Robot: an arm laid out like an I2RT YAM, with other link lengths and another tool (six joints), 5 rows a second.
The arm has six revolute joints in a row. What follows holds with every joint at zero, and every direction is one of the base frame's.
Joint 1 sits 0.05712 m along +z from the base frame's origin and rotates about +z.
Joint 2 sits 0.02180 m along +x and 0.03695 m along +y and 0.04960 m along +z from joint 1 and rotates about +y.
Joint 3 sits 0.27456 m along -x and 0.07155 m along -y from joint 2 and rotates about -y.
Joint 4 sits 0.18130 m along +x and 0.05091 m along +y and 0.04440 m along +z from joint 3 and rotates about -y.
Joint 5 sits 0.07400 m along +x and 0.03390 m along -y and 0.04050 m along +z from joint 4 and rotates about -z.
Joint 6 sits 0.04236 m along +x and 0.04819 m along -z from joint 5 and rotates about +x.
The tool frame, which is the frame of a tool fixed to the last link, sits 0.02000 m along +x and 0.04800 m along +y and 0.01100 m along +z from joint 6; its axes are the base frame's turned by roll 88.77, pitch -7.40 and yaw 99.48 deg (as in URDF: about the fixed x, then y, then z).
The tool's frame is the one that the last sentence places.
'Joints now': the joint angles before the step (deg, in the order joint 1, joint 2, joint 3, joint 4, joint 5, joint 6). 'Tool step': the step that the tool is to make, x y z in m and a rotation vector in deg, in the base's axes. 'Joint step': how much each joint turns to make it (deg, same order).
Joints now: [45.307, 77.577, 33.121, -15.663, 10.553, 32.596]
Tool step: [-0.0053, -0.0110, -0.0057, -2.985, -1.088, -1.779]
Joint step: [0.058, -2.018, -2.087, -1.334, 3.403, 0.209]
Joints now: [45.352, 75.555, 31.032, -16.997, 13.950, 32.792]
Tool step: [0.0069, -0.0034, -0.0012, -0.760, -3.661, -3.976]
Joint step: [-0.172, 0.060, -1.214, 2.791, 4.595, 1.862]
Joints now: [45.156, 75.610, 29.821, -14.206, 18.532, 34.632]
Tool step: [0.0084, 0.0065, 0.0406, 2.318, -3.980, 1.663]
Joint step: [-0.960, -3.470, 9.180, -7.253, -0.449, -2.978]
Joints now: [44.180, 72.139, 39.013, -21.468, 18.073, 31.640]
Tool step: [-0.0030, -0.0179, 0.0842, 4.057, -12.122, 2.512]
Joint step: [-4.773, -9.792, 14.518, -9.778, -1.207, -9.178]
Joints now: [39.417, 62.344, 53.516, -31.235, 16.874, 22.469]
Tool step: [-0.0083, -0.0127, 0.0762, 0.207, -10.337, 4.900]
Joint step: [-4.188, -1.687, 17.826, -8.428, -4.025, -10.517]
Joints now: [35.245, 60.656, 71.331, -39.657, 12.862, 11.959]
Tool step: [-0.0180, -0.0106, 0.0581, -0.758, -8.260, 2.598]
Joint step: [-0.150, 0.388, 16.286, -8.210, -0.203, -6.185]
